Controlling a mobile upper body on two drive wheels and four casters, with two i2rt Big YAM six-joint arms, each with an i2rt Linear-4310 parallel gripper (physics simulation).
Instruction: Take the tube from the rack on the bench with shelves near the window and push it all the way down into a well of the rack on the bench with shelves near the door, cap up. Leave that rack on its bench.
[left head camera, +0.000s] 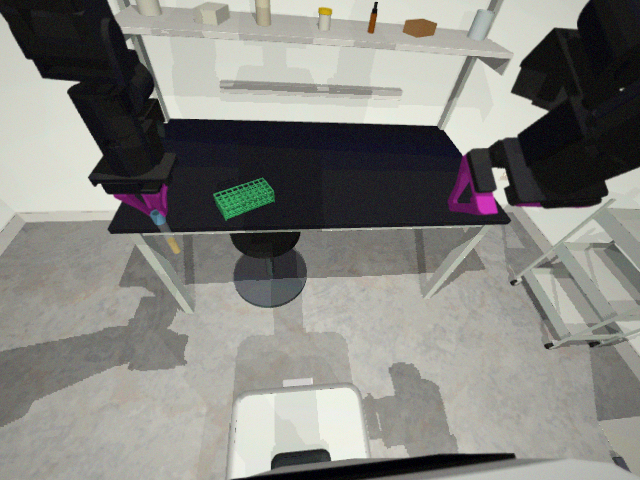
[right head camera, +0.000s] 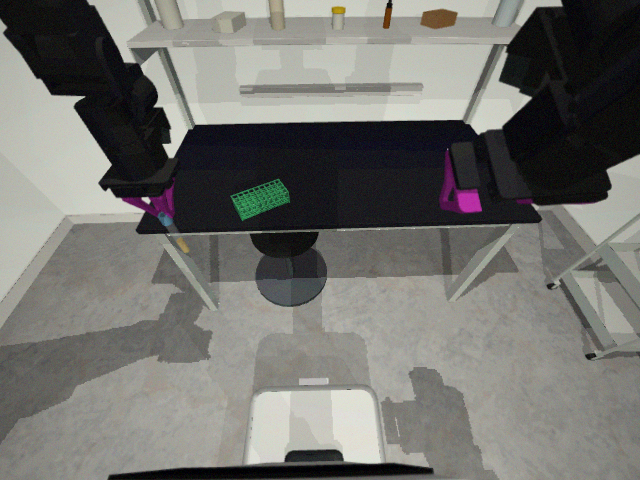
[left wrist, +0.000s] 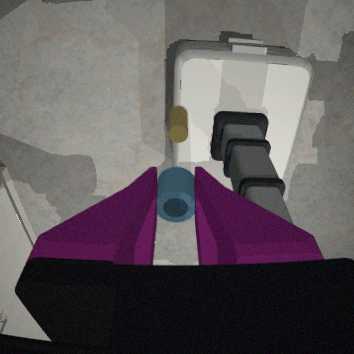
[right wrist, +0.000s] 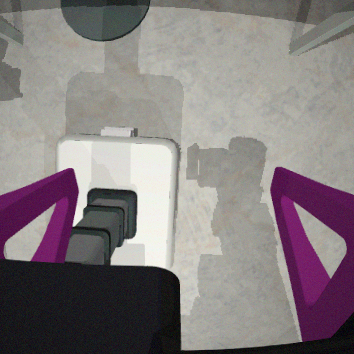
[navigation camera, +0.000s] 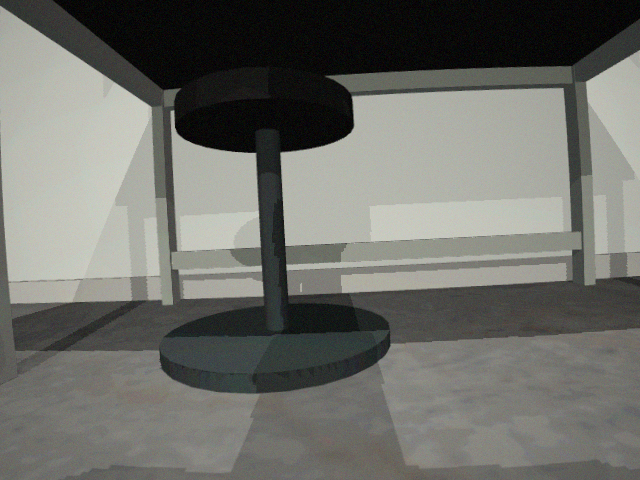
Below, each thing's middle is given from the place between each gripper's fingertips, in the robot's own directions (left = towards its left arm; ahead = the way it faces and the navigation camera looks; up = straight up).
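The tube with blue cap (left wrist: 175, 201) is 4 cm below my left hand and 1 cm behind it. Counting from that same left hand, I find the green wire rack (left head camera: 263, 194) 35 cm below, 43 cm ahead and 6 cm to the right.
My right hand is 17 cm above the tube with blue cap, 10 cm short of it and 47 cm to the right of it. As for the green wire rack, it is 48 cm below my right hand, 53 cm ahead of it and 41 cm to the left of it.
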